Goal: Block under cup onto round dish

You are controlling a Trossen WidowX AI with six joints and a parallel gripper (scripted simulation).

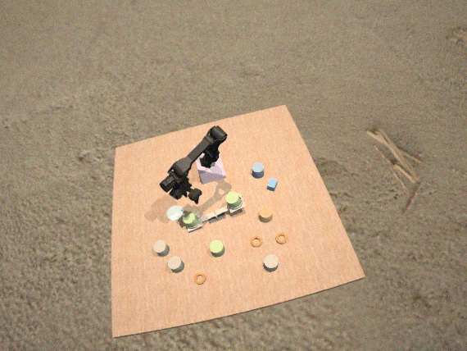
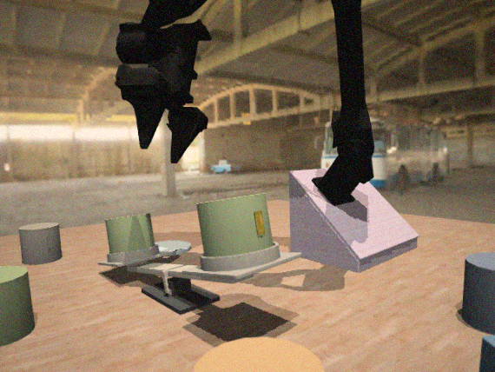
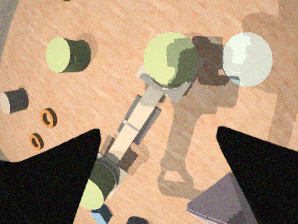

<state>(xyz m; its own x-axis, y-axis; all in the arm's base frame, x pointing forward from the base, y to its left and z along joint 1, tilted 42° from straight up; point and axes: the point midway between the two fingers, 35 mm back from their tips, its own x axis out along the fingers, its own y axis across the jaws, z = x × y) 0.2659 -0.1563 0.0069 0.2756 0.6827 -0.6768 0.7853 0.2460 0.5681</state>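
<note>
My gripper tip is now 140 mm above the small block, 40 mm to the left of it and 40 mm short of it. Also, from my gripper tip: pale round dish 180 mm below, 140 mm to the right, 70 mm behind; then small balance 140 mm below, 90 mm to the left, 30 mm ahead; then orange cylinder 370 mm to the left, 150 mm below, 130 mm ahead.
</note>
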